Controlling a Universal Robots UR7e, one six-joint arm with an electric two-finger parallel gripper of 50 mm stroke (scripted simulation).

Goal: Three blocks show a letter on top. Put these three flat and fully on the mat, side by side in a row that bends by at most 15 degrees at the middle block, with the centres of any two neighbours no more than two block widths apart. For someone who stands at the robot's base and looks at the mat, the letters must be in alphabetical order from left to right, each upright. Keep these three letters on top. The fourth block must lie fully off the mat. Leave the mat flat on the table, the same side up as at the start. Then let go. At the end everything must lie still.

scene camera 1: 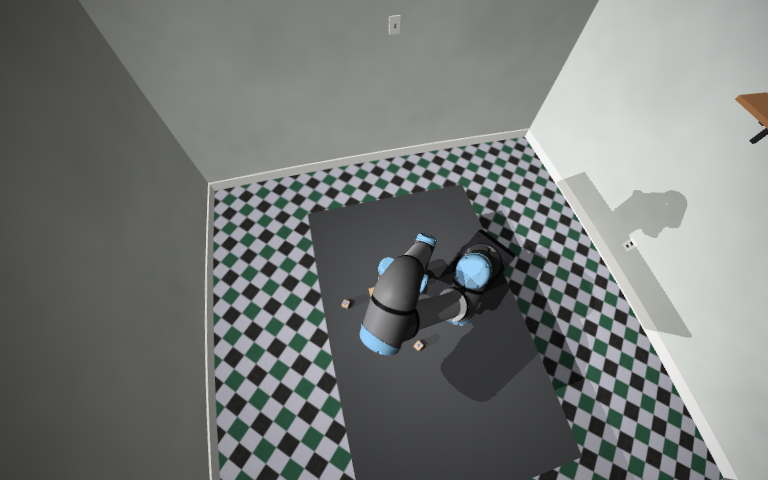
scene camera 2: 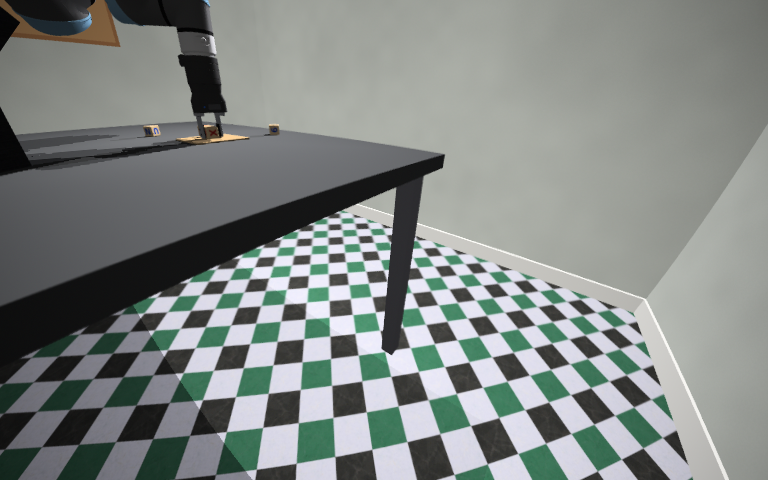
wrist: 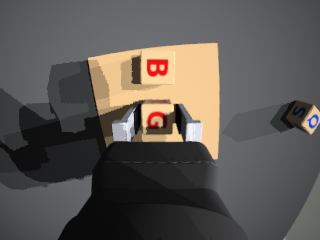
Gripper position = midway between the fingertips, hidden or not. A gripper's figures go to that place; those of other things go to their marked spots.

Scene:
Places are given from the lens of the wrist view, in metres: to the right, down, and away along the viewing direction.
my gripper (wrist: 158, 113): 0.00, -0.01, 0.17
G block (wrist: 156, 114): 0.00, 0.00, 0.14
mat (wrist: 115, 77): -0.05, -0.04, 0.15
The marked spots on the G block and the mat are 0.06 m apart.

